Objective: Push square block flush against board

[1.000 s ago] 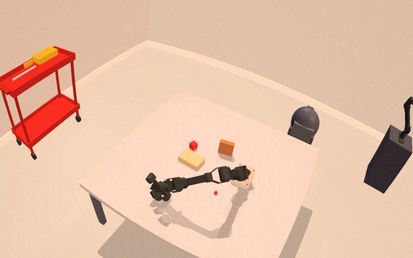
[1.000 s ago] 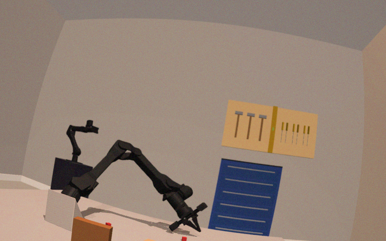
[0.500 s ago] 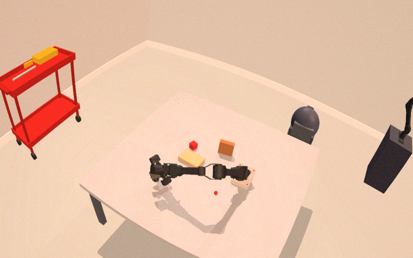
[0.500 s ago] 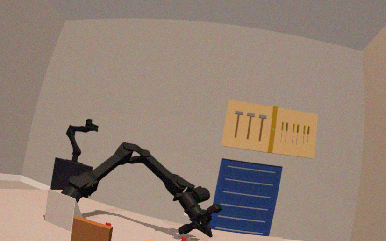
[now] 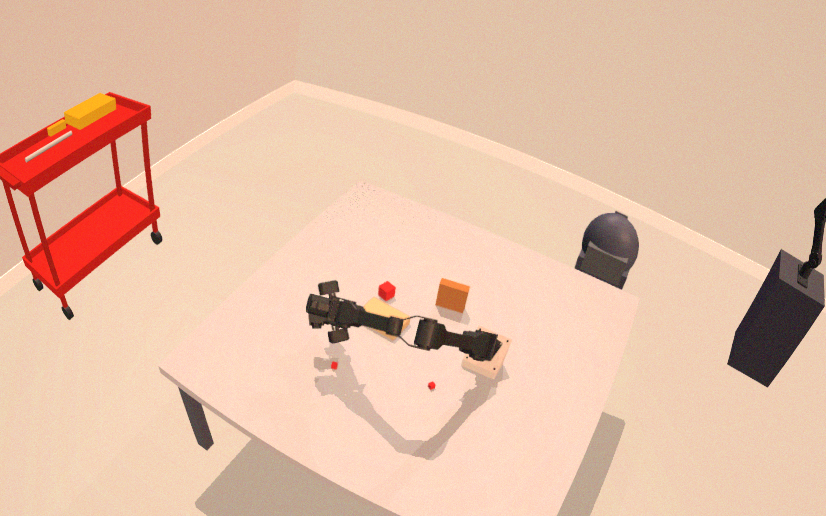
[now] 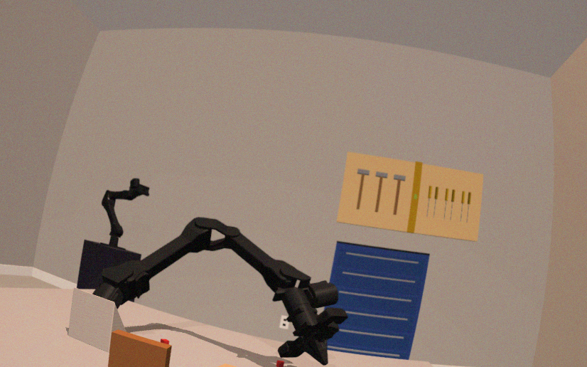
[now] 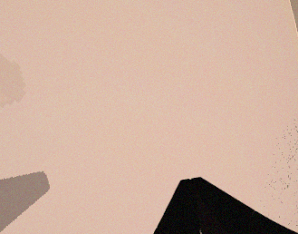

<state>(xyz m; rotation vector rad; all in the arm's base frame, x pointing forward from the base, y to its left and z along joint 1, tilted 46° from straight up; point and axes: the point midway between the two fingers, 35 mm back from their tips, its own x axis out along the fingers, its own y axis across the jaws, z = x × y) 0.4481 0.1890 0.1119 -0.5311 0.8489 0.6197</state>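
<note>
The square block is 35 cm to the right of my gripper tip, 25 cm behind it and 1 cm below it. From my gripper tip the other things lie so: red piece: 24 cm to the right, 6 cm behind, 4 cm below; then tan board: 14 cm to the right, 12 cm behind, 5 cm below.
</note>
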